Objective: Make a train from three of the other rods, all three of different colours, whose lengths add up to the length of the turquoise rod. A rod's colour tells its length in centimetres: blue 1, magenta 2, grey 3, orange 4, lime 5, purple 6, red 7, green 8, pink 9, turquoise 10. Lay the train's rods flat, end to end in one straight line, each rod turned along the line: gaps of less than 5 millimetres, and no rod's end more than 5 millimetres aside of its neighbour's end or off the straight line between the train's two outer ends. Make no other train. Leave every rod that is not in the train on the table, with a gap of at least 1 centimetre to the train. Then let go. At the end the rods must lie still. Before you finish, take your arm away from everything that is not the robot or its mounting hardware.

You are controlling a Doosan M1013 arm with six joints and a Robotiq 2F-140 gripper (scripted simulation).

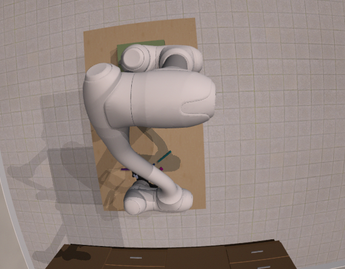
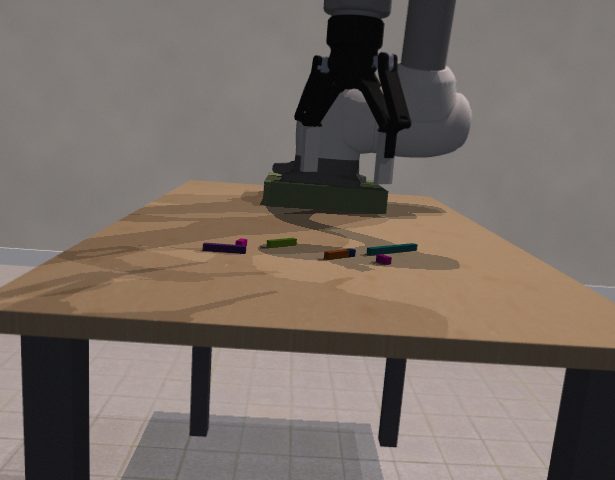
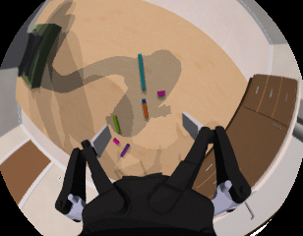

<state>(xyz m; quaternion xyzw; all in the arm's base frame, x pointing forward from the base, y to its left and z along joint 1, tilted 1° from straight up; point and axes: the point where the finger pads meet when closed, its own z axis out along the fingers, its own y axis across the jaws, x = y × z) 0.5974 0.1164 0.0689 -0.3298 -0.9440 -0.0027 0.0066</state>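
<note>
My hand is 40 mm past the lime rod, 90 mm to the left of it and 120 mm above it. Also, from my hand: orange rod 120 mm below; blue rod 20 mm behind, 20 mm to the left, 120 mm below; turquoise rod 80 mm behind, 80 mm to the left, 120 mm below.
</note>
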